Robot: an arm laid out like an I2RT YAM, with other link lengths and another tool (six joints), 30 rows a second.
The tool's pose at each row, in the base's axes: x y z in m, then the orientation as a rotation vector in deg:
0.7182, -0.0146, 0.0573, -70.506, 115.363, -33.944
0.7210, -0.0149, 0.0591, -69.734, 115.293, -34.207
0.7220, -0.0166, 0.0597, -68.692, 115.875, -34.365
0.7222, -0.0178, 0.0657, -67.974, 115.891, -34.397
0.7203, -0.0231, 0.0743, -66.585, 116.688, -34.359
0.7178, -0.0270, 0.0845, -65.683, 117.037, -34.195
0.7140, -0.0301, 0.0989, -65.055, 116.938, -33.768
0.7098, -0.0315, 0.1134, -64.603, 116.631, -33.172
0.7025, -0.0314, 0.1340, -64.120, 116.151, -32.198
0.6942, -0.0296, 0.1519, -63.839, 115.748, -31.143
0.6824, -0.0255, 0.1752, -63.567, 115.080, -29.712
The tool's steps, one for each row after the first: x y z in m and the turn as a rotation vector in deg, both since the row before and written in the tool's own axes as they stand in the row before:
-0.0012, -0.0030, 0.0009, 0.518, -0.018, 0.435
0.0010, -0.0017, 0.0004, 0.271, 0.403, 0.793
-0.0010, -0.0048, -0.0037, 0.330, -0.058, 0.490
0.0024, -0.0074, -0.0068, 0.218, 0.444, 1.135
0.0007, -0.0075, -0.0083, 0.145, 0.092, 0.747
-0.0011, -0.0093, -0.0120, 0.096, -0.359, 0.555
-0.0026, -0.0083, -0.0124, 0.024, -0.587, 0.448
-0.0053, -0.0100, -0.0187, -0.087, -0.912, 0.560
-0.0057, -0.0067, -0.0178, -0.261, -0.864, 0.462
-0.0090, -0.0070, -0.0238, -0.357, -1.254, 0.528

